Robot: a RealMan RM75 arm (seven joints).
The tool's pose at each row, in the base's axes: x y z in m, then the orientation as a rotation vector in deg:
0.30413, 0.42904, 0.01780, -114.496, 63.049, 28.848
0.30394, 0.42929, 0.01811, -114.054, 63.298, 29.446
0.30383, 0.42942, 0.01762, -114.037, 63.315, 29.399
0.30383, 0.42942, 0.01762, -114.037, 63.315, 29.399
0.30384, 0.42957, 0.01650, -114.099, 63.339, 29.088
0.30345, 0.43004, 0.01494, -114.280, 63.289, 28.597
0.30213, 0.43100, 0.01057, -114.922, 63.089, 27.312
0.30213, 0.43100, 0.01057, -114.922, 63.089, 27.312
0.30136, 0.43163, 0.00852, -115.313, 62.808, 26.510
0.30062, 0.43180, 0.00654, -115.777, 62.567, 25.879
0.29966, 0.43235, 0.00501, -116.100, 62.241, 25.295
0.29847, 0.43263, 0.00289, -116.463, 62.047, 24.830
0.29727, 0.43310, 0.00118, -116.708, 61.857, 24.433
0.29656, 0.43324, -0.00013, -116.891, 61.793, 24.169
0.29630, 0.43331, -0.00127, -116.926, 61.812, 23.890
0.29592, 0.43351, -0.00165, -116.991, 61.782, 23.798
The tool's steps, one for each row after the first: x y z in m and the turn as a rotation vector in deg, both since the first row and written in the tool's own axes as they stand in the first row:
-0.00044, -0.00006, 0.00000, 0.048, -0.405, 0.471
-0.00025, 0.00021, 0.00040, 0.082, -0.379, 0.470
-0.00025, 0.00021, 0.00040, 0.082, -0.379, 0.470
0.00041, 0.00065, 0.00121, 0.175, -0.170, 0.367
0.00097, 0.00152, 0.00253, 0.264, 0.155, 0.126
0.00259, 0.00427, 0.00593, 0.362, 1.051, -0.585
0.00259, 0.00427, 0.00593, 0.362, 1.051, -0.585
0.00317, 0.00563, 0.00767, 0.446, 1.536, -1.134
0.00397, 0.00707, 0.00900, 0.383, 1.977, -1.611
0.00415, 0.00838, 0.01034, 0.422, 2.294, -2.101
0.00474, 0.01024, 0.01183, 0.357, 2.622, -2.466
0.00495, 0.01185, 0.01322, 0.356, 2.864, -2.781
0.00534, 0.01299, 0.01412, 0.331, 3.063, -2.952
0.00591, 0.01369, 0.01486, 0.424, 3.243, -3.039
0.00584, 0.01411, 0.01524, 0.415, 3.309, -3.104

